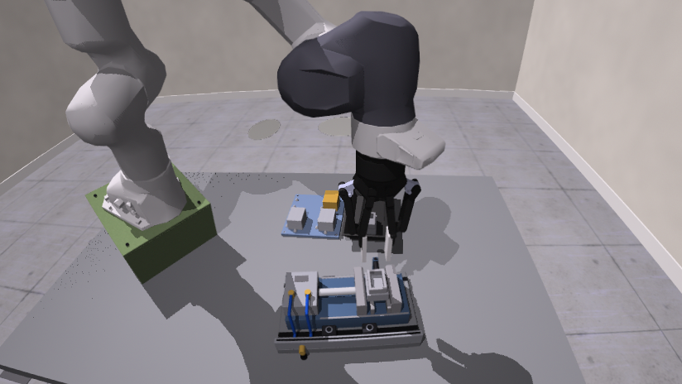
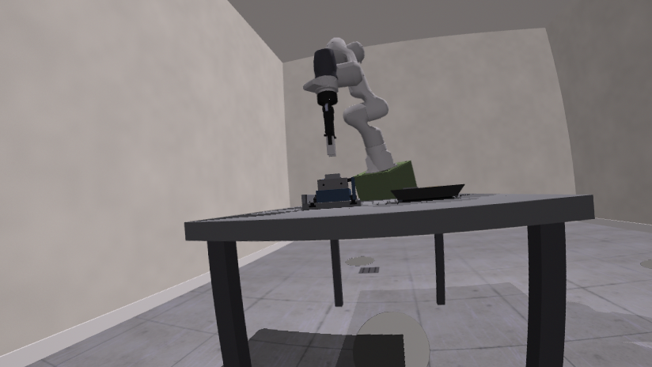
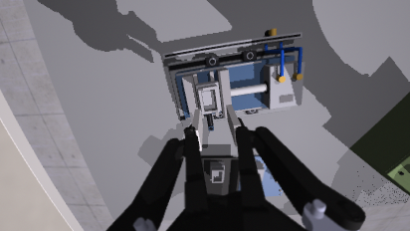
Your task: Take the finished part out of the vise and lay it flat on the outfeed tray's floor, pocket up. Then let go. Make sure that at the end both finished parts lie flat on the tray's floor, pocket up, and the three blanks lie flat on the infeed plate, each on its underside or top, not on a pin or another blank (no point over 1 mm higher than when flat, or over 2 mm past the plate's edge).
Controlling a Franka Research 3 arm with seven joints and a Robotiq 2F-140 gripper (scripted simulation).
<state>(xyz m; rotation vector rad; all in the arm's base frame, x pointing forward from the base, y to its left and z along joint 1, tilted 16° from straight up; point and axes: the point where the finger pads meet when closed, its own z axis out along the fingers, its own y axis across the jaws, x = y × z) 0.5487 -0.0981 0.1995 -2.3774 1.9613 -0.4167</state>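
Right now the vise is 180 mm below my hand, 60 mm behind it and 10 mm to the right of it. The rest, counted from my hand: orange block (360 mm to the left, 190 mm below, 160 mm behind); blue fixture plate (310 mm to the left, 210 mm below, 200 mm behind).
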